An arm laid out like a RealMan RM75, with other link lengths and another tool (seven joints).
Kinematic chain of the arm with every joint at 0, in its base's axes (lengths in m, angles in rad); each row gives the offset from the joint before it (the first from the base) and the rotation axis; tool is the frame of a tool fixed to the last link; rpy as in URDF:
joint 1: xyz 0 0 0.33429 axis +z
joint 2: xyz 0 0 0 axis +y
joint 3: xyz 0 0 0.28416 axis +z
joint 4: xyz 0 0 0 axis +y
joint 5: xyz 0 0 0.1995 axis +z
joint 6: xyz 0 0 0 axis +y
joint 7: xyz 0 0 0.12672 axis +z
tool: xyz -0.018 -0.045 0.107 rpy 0.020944 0 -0.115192
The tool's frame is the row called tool.
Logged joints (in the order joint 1, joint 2, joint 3, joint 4, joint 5, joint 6, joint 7), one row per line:
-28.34, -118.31, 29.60, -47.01, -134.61, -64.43, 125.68
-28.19, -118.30, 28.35, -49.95, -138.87, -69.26, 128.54
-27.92, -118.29, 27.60, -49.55, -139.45, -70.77, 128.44
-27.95, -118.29, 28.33, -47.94, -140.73, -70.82, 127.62
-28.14, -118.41, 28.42, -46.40, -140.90, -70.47, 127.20
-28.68, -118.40, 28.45, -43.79, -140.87, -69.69, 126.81
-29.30, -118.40, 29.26, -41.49, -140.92, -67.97, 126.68
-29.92, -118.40, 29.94, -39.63, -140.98, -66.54, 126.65
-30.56, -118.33, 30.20, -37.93, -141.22, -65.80, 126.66
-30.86, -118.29, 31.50, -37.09, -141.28, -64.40, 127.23
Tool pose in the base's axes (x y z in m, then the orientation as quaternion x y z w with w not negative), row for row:
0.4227, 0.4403, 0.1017, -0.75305, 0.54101, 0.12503, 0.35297
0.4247, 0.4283, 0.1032, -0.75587, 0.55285, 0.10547, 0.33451
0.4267, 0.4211, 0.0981, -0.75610, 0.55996, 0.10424, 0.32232
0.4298, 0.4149, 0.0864, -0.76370, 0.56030, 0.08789, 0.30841
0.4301, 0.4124, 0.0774, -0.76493, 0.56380, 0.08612, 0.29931
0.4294, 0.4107, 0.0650, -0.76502, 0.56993, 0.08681, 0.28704
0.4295, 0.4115, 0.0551, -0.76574, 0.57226, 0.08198, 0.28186
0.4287, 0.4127, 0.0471, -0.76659, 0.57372, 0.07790, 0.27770
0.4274, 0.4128, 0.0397, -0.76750, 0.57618, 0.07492, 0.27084
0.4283, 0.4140, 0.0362, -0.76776, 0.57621, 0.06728, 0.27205
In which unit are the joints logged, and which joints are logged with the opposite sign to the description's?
The joints are logged in degrees. Opposite sign: joint 1, joint 2, joint 3.
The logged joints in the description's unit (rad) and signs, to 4 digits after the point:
0.4946, 2.0649, -0.5166, -0.8205, -2.3494, -1.1245, 2.1935
0.4920, 2.0647, -0.4948, -0.8718, -2.4237, -1.2088, 2.2434
0.4873, 2.0645, -0.4817, -0.8648, -2.4339, -1.2352, 2.2417
0.4878, 2.0645, -0.4945, -0.8367, -2.4562, -1.2360, 2.2274
0.4911, 2.0666, -0.4960, -0.8098, -2.4592, -1.2299, 2.2201
0.5006, 2.0665, -0.4965, -0.7643, -2.4586, -1.2163, 2.2133
0.5114, 2.0665, -0.5107, -0.7241, -2.4595, -1.1863, 2.2110
0.5222, 2.0665, -0.5226, -0.6917, -2.4606, -1.1613, 2.2105
0.5334, 2.0652, -0.5271, -0.6620, -2.4648, -1.1484, 2.2106
0.5386, 2.0645, -0.5498, -0.6473, -2.4658, -1.1240, 2.2206

